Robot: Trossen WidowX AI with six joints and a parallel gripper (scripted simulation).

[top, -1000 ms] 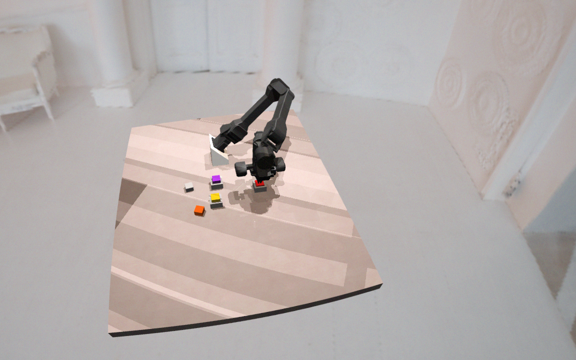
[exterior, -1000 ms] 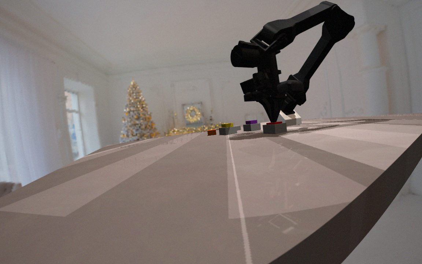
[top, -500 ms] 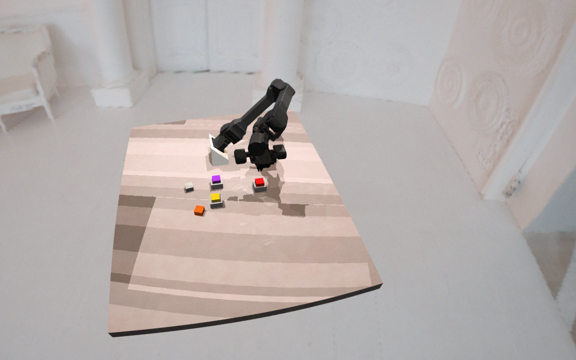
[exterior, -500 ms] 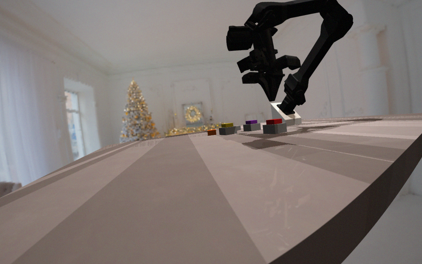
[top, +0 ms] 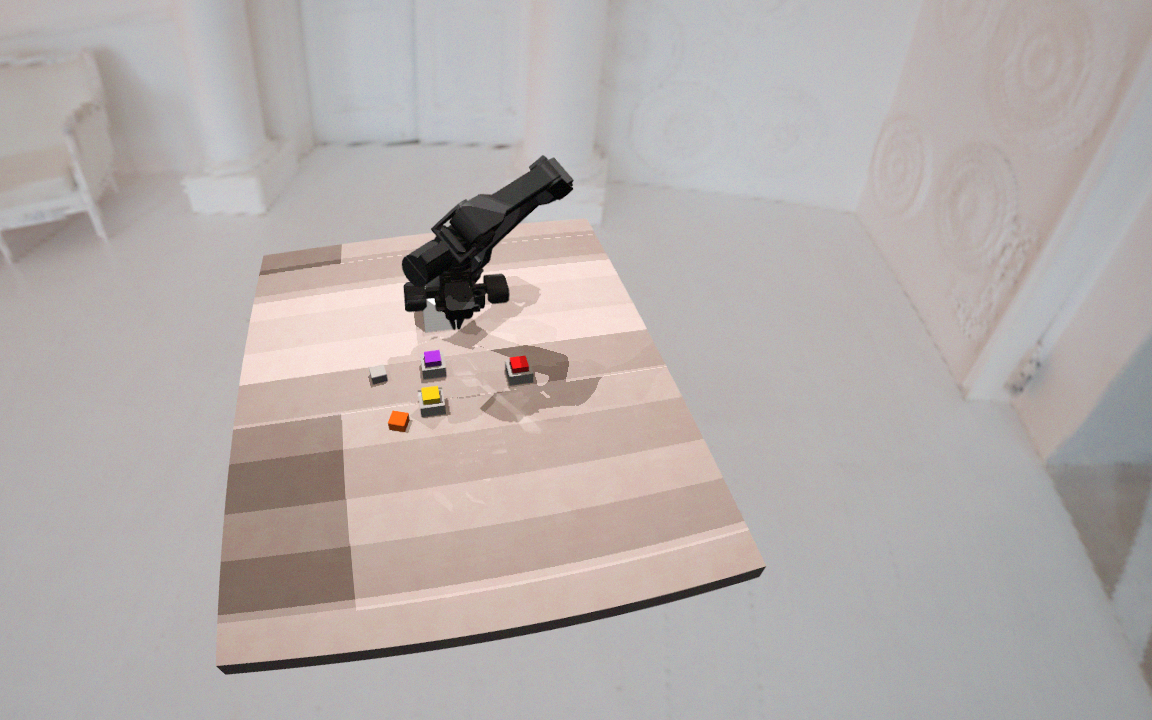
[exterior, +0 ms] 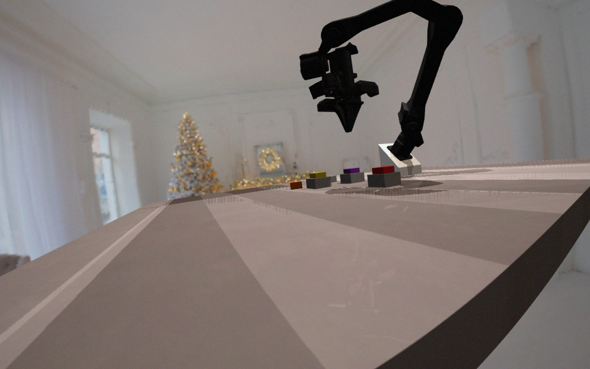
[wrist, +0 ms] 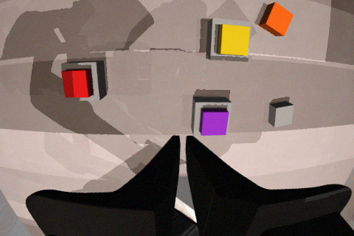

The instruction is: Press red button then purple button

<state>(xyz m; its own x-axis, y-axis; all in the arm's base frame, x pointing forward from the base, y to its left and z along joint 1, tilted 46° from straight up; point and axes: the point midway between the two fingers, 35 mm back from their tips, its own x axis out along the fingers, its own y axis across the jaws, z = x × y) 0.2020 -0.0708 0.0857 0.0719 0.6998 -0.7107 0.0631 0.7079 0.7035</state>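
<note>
Now: the purple button 4 cm behind my gripper tip, 5 cm to the right of it and 10 cm below it. From my gripper tip the other things lie so: yellow button (6 cm ahead, 7 cm to the right, 10 cm below); red button (2 cm ahead, 12 cm to the left, 10 cm below); orange block (9 cm ahead, 14 cm to the right, 12 cm below).
</note>
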